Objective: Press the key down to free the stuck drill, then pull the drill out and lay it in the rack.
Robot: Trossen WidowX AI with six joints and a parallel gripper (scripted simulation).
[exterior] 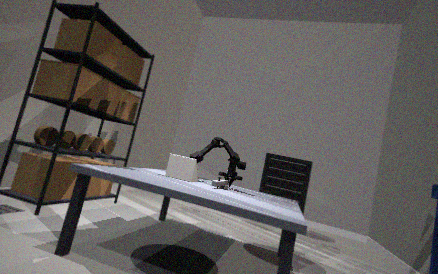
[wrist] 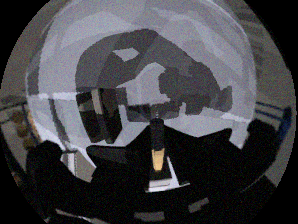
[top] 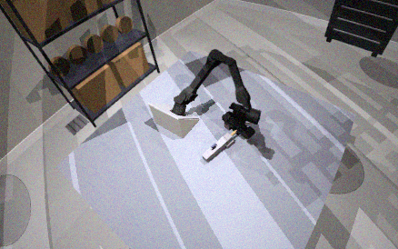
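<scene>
Right now the thin orange drill is 1 cm behind my gripper tip, 4 cm to the right of it and 3 cm above it. Also, from my gripper tip: dark key 2 cm behind, 17 cm to the right, 4 cm above; then light grey block 2 cm behind, 14 cm to the right, 2 cm above.
</scene>
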